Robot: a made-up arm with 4 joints.
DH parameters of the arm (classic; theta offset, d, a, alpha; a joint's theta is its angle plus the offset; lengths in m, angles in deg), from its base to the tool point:
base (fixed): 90 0.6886 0.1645 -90
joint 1: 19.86 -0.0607 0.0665 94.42
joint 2: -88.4 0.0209 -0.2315 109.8
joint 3: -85.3 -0.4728 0.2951 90
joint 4: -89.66 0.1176 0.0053 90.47
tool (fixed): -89.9 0.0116 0 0
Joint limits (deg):
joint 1: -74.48..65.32
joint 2: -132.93..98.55
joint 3: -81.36..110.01
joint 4: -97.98..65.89
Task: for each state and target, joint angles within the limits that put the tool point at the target. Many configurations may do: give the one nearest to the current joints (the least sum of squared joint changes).
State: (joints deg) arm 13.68 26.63 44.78 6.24
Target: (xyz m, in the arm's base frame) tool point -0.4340 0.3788 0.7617
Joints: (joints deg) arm -31.14 70.59 66.26 6.27
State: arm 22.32 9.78 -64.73 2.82
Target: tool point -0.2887 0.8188 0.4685
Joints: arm 7.89 -18.39 -51.88 -1.10
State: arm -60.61 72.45 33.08 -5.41
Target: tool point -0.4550 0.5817 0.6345
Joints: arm -21.13 27.45 9.55 -0.32
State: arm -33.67 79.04 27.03 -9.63
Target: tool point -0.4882 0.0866 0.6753
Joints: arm 5.02 89.36 38.68 -5.16
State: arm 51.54 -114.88 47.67 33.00
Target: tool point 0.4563 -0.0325 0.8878
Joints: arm 34.14 -132.51 65.37 31.07
